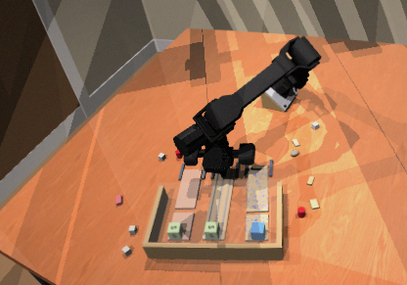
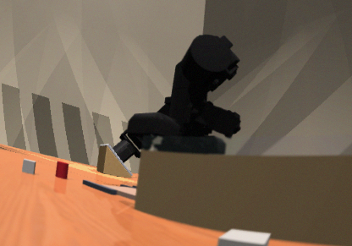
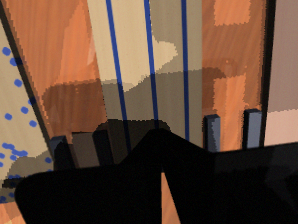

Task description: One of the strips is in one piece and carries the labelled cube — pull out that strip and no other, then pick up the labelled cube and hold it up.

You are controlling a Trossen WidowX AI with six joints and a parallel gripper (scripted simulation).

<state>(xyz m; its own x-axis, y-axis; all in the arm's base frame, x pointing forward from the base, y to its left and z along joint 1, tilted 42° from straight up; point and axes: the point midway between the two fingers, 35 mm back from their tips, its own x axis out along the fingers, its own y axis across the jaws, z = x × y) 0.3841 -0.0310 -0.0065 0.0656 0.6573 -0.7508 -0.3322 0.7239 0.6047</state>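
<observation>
Right now the strip is 90 mm ahead of my gripper tip and 30 mm to the left of it.
</observation>
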